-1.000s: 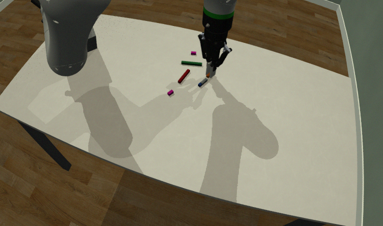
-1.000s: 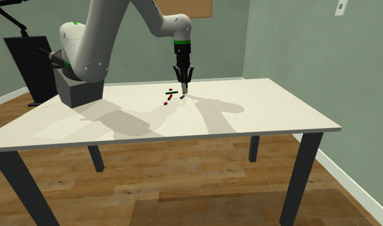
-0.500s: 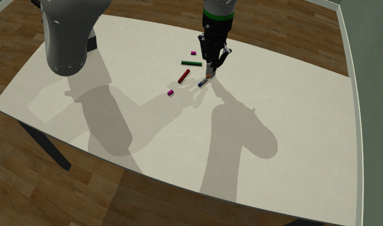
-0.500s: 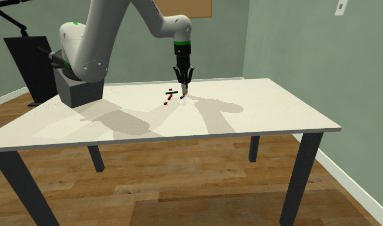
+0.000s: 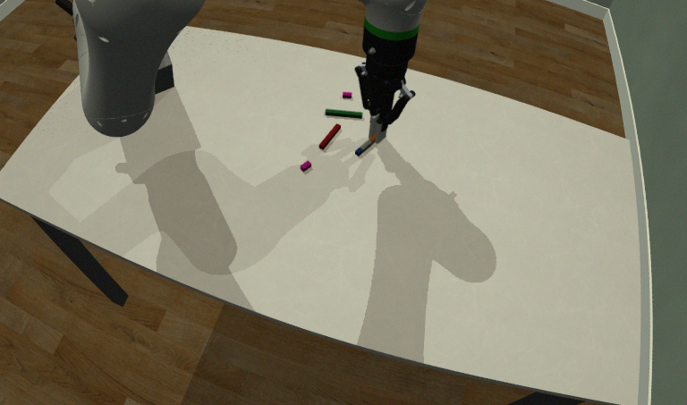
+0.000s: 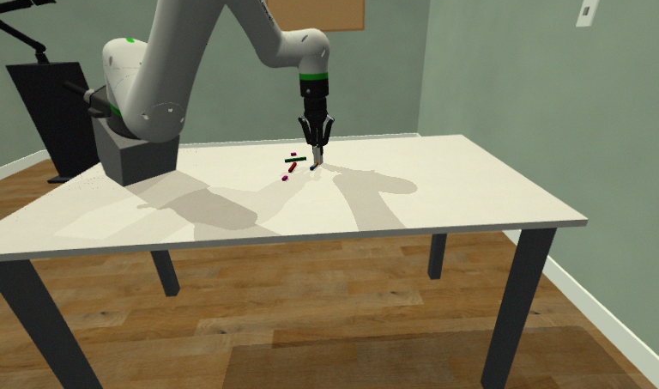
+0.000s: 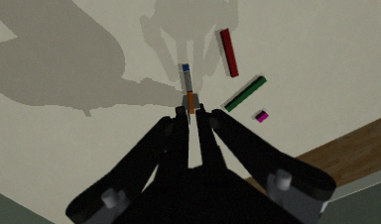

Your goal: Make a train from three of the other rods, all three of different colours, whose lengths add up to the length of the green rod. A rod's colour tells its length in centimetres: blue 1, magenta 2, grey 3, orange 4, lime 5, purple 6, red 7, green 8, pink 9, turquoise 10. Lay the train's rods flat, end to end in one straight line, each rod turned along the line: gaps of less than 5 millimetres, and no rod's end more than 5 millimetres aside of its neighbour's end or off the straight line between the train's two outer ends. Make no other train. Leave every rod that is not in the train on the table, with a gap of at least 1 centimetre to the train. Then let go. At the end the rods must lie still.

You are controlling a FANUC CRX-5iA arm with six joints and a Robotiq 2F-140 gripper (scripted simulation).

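My hand is 30 mm above the orange rod. Also, from my hand: grey rod 10 mm behind, 40 mm to the right, 30 mm below; then green rod 90 mm behind, 30 mm to the left, 30 mm below; then small blue rod 20 mm behind, 60 mm to the right, 30 mm below.
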